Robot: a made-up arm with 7 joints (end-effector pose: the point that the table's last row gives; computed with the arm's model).
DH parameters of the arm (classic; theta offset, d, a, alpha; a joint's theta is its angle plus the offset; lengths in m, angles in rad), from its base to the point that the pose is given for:
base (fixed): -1.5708 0.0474 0 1.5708
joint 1: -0.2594 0 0.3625 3.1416
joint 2: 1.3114 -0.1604 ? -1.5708
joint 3: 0 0.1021 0.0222 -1.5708
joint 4: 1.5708 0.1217 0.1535 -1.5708
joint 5: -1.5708 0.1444 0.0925 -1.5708
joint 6: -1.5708 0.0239 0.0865 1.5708
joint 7: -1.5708 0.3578 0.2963 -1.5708
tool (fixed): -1.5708 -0.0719 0 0
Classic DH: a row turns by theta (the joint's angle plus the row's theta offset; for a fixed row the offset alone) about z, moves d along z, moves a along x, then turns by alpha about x.
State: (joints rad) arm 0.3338 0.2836 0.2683 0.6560 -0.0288 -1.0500 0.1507
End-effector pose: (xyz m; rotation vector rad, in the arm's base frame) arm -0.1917 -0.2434 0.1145 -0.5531 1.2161 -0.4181
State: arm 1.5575 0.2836 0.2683 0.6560 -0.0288 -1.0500 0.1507
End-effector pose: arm -0.1917 -0.0197 0.2991 -1.5802 0.8480 -1.1685
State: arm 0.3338 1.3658 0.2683 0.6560 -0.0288 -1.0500 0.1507
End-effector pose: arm -0.1917 -0.3415 0.1975 0.3790 1.2475 0.2658
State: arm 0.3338 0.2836 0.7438 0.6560 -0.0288 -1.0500 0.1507
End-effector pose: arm -0.2815 -0.2415 0.1514 -0.6605 1.6783 -0.3144
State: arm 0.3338 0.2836 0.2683 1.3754 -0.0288 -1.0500 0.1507
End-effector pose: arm -0.1822 -0.3652 0.1555 -1.2541 0.9979 -0.6774
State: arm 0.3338 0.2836 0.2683 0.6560 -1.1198 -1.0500 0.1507
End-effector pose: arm 0.0135 -0.4571 0.2445 -0.0518 0.6516 -1.3194
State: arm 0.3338 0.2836 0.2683 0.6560 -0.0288 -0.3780 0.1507
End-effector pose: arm -0.0281 -0.1156 0.2333 -0.5670 0.6004 -0.1252
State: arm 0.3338 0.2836 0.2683 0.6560 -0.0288 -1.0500 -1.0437
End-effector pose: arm -0.4136 -0.4859 0.2121 -1.5564 1.3872 0.3780
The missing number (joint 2, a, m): -0.2497
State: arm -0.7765 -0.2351 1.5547 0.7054 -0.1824 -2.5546 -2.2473
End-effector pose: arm 0.0461 -0.7426 0.4049 -0.3313 -0.9434 -1.9329
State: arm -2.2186 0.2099 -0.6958 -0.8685 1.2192 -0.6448 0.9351
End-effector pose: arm -0.4860 -0.0498 -0.3319 -2.2777 1.8892 -0.8621
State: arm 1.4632 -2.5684 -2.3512 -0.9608 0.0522 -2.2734 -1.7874
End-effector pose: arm 0.4616 -0.1161 0.2892 -0.2382 -0.5571 -0.3737
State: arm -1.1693 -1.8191 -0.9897 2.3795 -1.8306 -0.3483 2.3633
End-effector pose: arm -0.4106 0.4495 -0.7624 -0.5173 -1.7754 2.0583
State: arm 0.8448 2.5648 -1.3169 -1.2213 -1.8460 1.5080 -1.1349
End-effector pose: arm -0.0595 -0.3266 -0.2204 1.0570 1.5422 -1.2736
